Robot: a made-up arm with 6 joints.
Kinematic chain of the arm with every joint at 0, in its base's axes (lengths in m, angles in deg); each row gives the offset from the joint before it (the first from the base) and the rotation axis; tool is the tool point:
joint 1: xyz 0 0 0.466 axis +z
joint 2: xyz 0 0 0 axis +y
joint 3: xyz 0 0 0.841 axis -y
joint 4: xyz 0 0 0 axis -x
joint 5: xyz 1.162 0 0 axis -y
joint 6: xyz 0 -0.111 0 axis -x
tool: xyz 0 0 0
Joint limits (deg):
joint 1: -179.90..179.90
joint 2: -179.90..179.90
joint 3: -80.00..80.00
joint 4: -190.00..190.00
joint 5: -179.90..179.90
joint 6: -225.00..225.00
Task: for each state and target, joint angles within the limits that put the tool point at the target. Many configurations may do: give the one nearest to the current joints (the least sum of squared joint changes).
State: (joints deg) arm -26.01 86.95 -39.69 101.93 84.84 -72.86
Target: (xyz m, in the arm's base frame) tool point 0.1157 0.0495 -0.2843
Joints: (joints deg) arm -4.31 78.10 -54.15 121.53 84.84 -72.86
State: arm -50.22 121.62 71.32 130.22 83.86 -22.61
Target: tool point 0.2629 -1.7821 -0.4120
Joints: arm -83.79 112.03 78.86 128.09 83.86 -22.61
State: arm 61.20 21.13 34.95 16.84 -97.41 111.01
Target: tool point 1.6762 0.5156 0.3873
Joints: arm 20.59 57.99 29.69 15.71 -97.41 111.01
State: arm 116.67 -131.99 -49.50 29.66 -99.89 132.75
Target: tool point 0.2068 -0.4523 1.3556
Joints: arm 103.74 -105.79 -34.75 32.68 -99.89 132.75
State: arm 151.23 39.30 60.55 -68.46 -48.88 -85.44
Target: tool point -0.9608 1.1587 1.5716
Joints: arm 131.29 28.11 51.33 -67.39 -48.88 -85.44
